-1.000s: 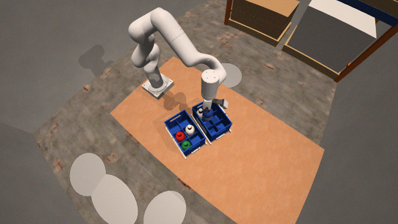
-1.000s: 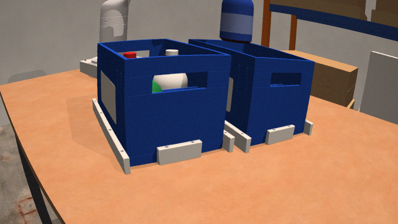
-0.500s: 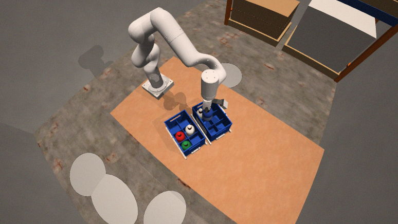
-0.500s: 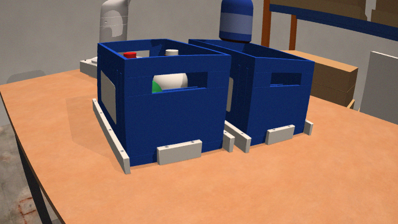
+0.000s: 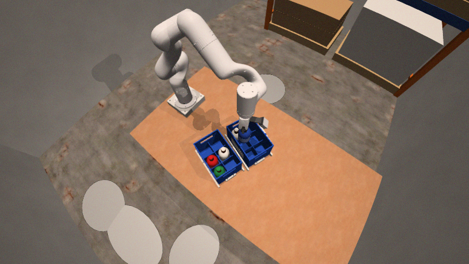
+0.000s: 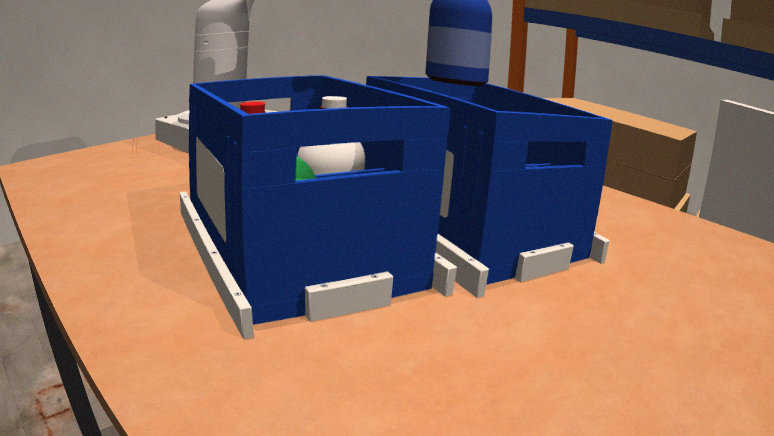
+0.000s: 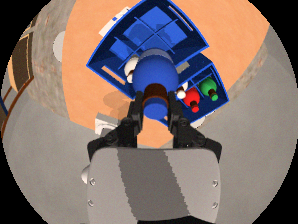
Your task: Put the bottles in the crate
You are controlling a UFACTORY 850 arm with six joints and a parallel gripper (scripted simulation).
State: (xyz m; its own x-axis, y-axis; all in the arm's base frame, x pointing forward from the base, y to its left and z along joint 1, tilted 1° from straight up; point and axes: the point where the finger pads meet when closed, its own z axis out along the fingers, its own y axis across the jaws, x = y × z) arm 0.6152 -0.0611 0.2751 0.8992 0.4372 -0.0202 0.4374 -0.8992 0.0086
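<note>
The blue-label bottle is 7 cm below my hand. Round my hand: white-label bottle: 6 cm behind, 12 cm to the right, 25 cm below; then green bottle: 1 cm behind, 24 cm to the right, 25 cm below; then red bottle: 9 cm behind, 21 cm to the right, 25 cm below.
</note>
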